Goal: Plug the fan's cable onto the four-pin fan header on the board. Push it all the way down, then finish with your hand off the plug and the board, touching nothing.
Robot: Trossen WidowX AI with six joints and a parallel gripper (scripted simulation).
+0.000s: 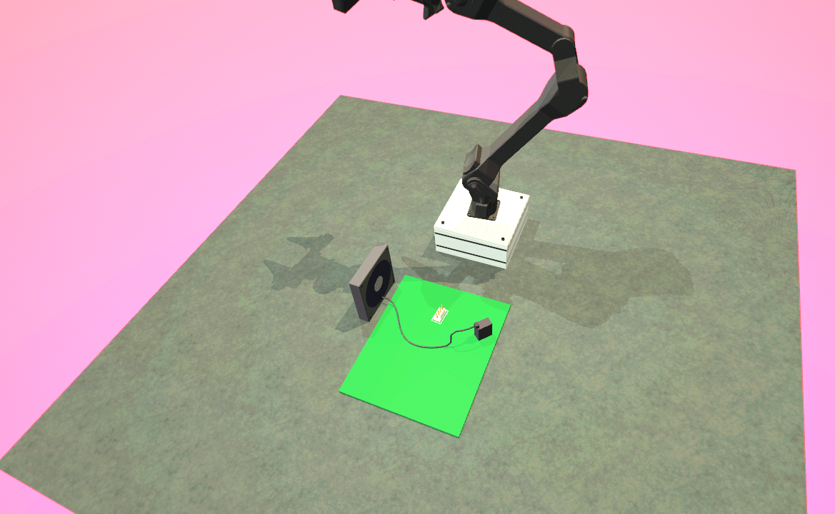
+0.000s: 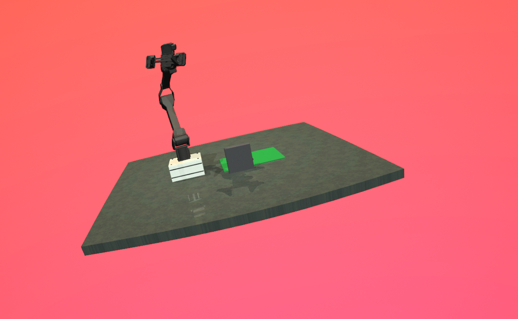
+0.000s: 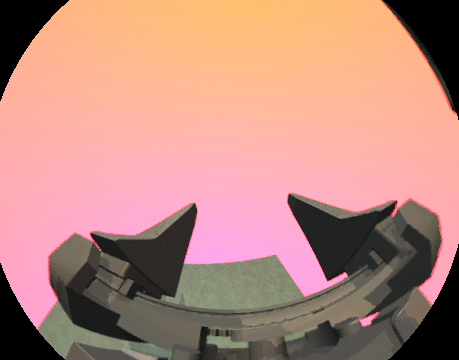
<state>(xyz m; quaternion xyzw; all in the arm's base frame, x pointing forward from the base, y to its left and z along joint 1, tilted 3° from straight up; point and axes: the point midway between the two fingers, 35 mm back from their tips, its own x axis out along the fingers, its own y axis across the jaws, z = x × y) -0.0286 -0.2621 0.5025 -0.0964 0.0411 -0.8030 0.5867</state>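
The fan cable plug lies 570 mm below my gripper tip, 330 mm to the left of it and 320 mm ahead of it. Round my gripper tip: fan: 540 mm below, 280 mm ahead, 100 mm to the left; then green board: 610 mm below, 370 mm ahead, 230 mm to the left.
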